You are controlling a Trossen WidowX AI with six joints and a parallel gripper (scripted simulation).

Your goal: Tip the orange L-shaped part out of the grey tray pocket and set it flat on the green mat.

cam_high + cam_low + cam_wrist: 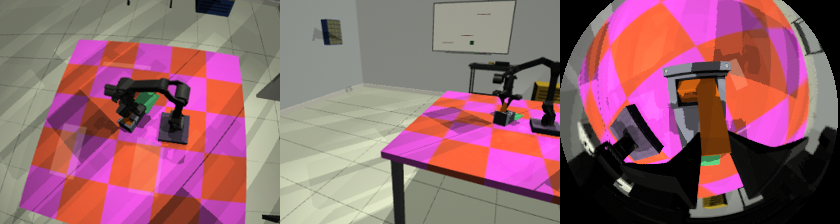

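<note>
The green mat lies 80 mm behind my gripper tip, 110 mm to the right of it and 120 mm below it. From my gripper tip the other things lie so: orange L-shaped part (40 mm to the left, 30 mm below).
</note>
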